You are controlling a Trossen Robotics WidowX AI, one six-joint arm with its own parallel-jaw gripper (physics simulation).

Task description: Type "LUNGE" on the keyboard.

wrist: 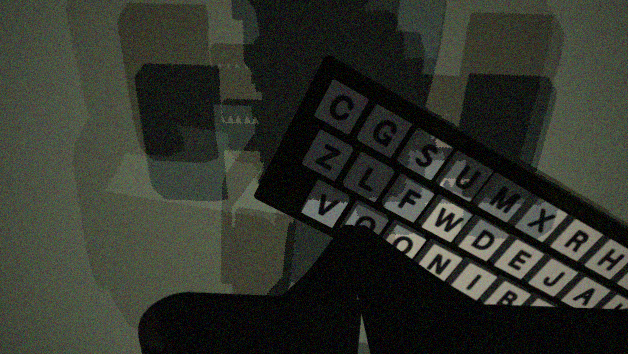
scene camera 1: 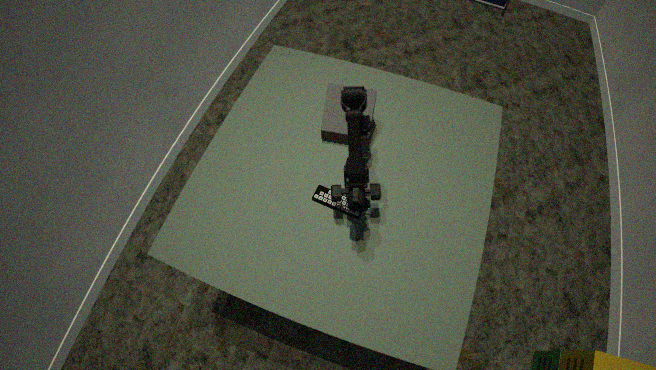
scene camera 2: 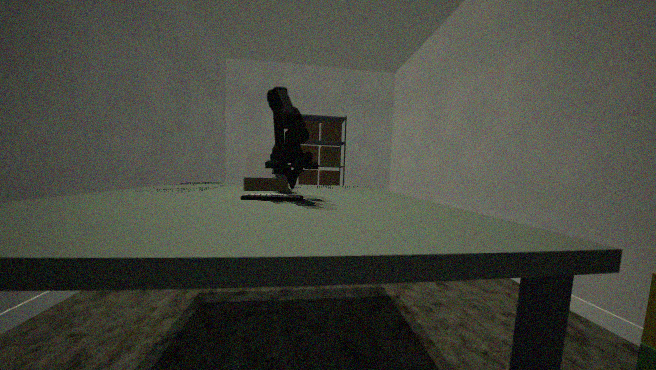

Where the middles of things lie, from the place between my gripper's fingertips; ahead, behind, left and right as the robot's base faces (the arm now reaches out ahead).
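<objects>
I see the black keyboard (wrist: 355,153), and it is 2 cm ahead of my hand, 7 cm to the right of it and 3 cm below it.
</objects>
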